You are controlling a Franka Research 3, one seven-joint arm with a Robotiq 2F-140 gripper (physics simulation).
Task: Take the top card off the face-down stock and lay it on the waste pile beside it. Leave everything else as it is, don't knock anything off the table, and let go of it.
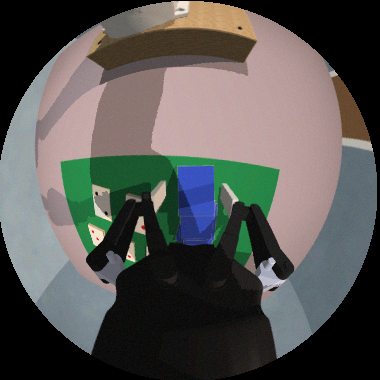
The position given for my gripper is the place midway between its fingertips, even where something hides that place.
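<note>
Green mat (251, 183) in sight, my gripper (192, 189) too.
</note>
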